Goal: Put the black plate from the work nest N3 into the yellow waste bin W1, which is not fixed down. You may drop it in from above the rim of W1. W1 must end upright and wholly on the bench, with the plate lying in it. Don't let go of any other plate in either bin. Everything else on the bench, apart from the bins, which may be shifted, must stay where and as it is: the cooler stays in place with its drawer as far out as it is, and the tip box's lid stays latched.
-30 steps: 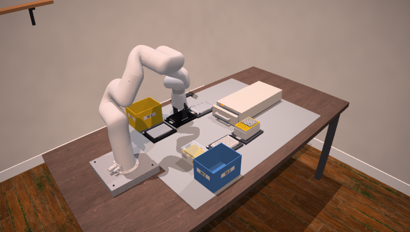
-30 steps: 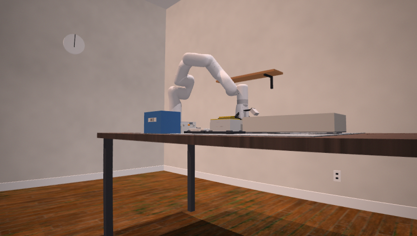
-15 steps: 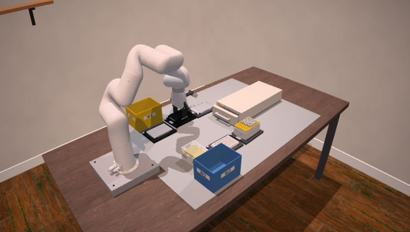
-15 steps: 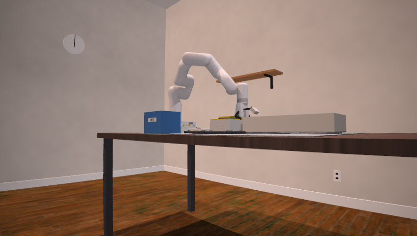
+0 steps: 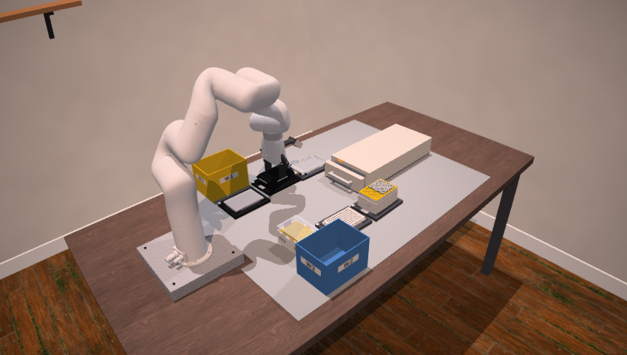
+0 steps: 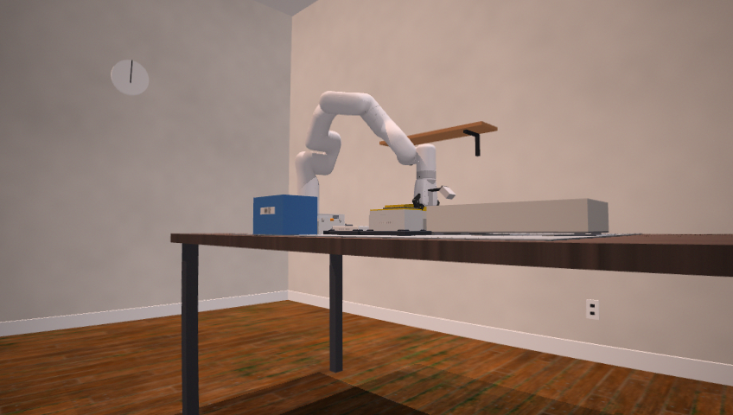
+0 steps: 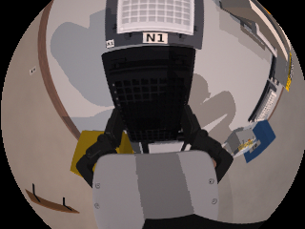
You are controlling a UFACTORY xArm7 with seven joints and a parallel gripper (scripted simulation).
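My hand is 5 cm above the work nest N3. Also, from my hand: drawer: 26 cm ahead, 25 cm to the right, 3 cm below; then black plate: 1 cm below; then yellow bin W1: 15 cm behind, 16 cm to the left, 1 cm below.
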